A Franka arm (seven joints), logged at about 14 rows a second.
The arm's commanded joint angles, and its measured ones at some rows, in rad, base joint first. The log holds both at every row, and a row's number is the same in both.
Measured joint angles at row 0:
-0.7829 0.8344 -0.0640 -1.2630 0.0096 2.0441 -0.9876
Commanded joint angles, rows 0 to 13:
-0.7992 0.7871 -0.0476 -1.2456 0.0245 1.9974 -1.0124
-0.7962 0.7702 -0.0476 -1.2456 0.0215 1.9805 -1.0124
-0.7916 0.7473 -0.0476 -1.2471 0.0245 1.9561 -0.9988
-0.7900 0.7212 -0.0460 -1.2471 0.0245 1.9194 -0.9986
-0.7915 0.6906 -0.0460 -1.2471 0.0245 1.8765 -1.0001
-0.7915 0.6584 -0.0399 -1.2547 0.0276 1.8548 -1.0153
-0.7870 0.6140 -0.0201 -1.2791 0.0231 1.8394 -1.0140
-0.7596 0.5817 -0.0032 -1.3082 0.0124 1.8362 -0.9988
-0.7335 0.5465 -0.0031 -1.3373 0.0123 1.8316 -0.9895
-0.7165 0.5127 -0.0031 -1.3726 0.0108 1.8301 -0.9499
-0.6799 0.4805 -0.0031 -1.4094 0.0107 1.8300 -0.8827
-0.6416 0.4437 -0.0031 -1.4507 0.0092 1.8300 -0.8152
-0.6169 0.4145 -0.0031 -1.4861 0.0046 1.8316 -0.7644
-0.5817 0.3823 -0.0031 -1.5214 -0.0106 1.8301 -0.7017
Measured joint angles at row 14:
-0.6296 0.4804 0.0031 -1.4014 0.0078 1.8271 -0.7966
